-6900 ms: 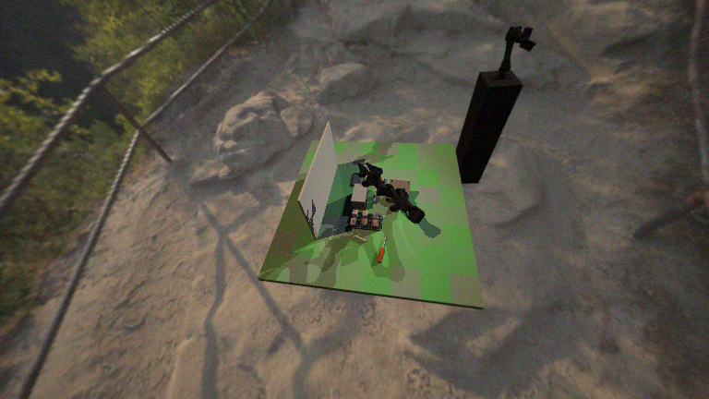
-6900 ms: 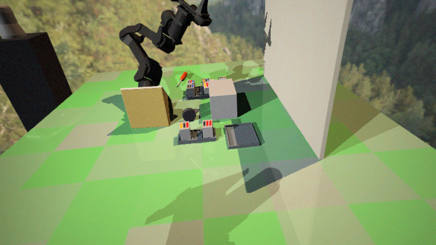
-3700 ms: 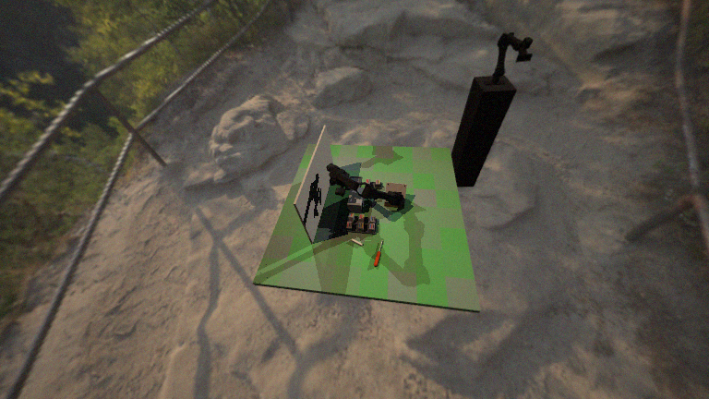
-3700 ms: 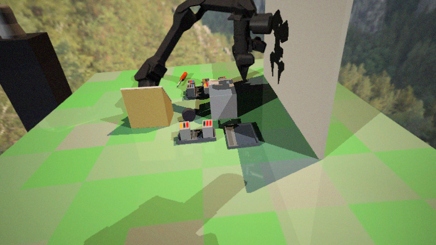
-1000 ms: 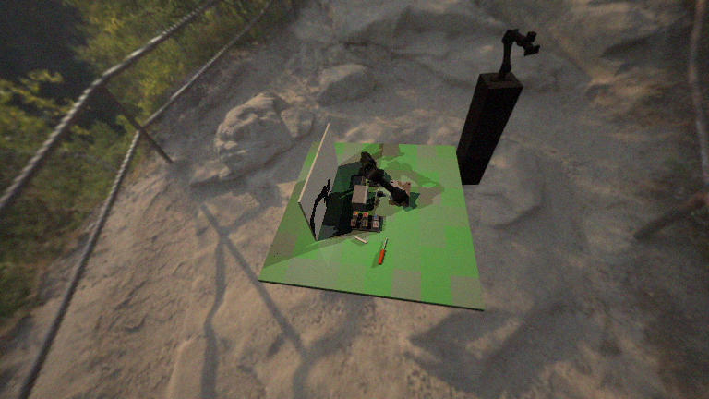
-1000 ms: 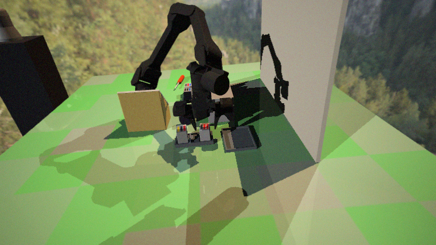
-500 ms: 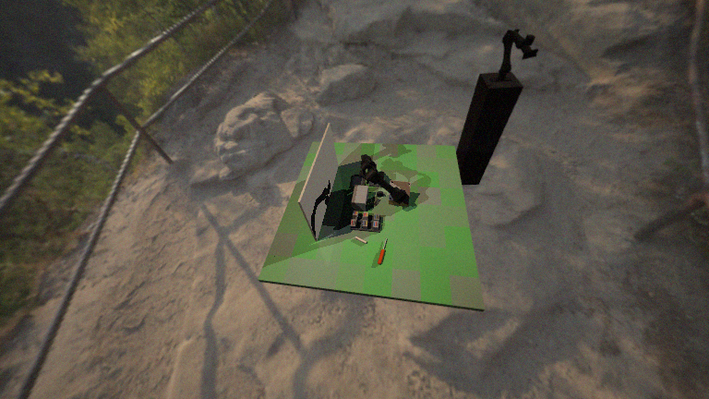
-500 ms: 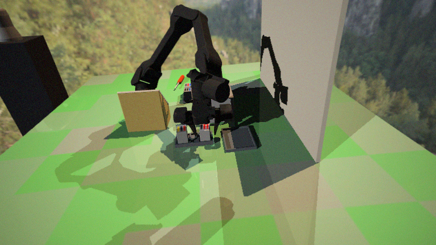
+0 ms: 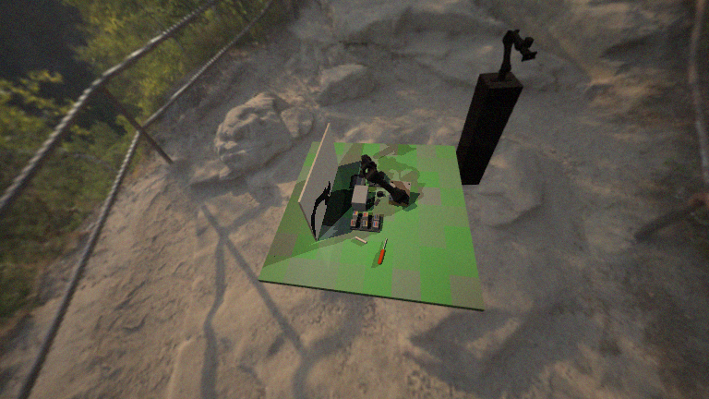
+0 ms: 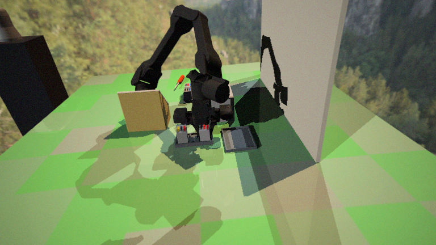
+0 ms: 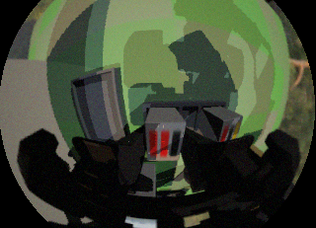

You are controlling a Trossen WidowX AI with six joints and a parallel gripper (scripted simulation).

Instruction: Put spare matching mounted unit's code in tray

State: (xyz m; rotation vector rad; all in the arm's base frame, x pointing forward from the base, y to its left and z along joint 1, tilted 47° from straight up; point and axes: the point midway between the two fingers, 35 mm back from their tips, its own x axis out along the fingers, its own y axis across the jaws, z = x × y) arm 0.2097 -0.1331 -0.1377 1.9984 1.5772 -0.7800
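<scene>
The rack lies 4 cm behind my gripper tip, 1 cm to the left of it and 1 cm below it. Also, from my gripper tip: dark round object: 13 cm to the left, 6 cm behind, 1 cm above; dark grey tray: 11 cm ahead, 3 cm to the right, 1 cm below; grey-white box: 19 cm to the left, 9 cm ahead, 3 cm above.
</scene>
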